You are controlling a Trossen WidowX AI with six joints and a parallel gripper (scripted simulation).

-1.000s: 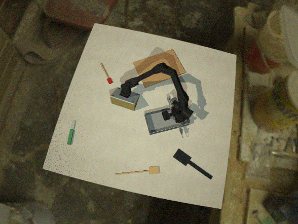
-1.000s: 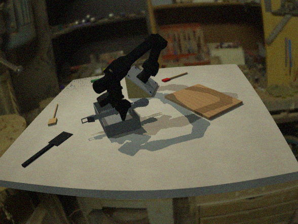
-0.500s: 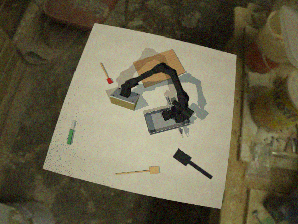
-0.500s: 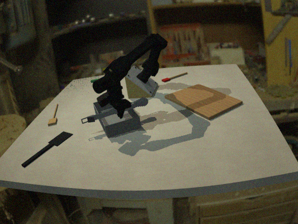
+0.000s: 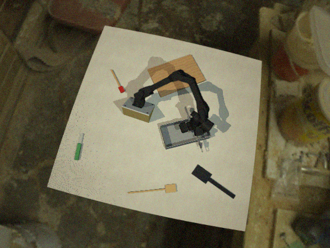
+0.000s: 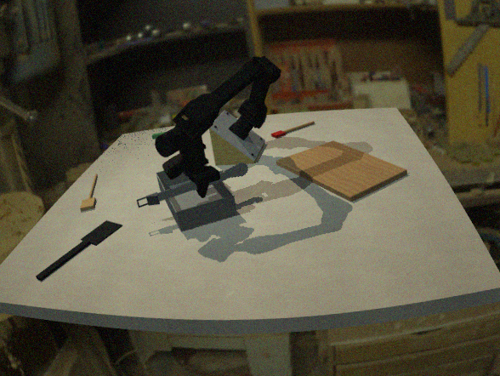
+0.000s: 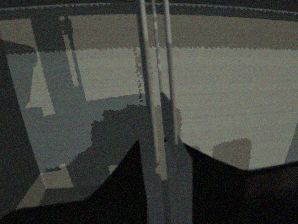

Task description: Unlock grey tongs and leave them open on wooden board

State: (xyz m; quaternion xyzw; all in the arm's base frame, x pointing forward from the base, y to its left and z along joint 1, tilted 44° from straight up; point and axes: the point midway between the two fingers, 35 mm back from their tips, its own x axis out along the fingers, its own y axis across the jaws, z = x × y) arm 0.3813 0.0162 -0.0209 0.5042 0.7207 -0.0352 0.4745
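Now: gripper tip 40 mm to the left of the grey roasting tin and 30 mm past it. Also, from my gripper tip: wooden board (360 mm to the left, 230 mm behind, 20 mm below); then black spatula (280 mm to the right, 240 mm ahead, 30 mm below).
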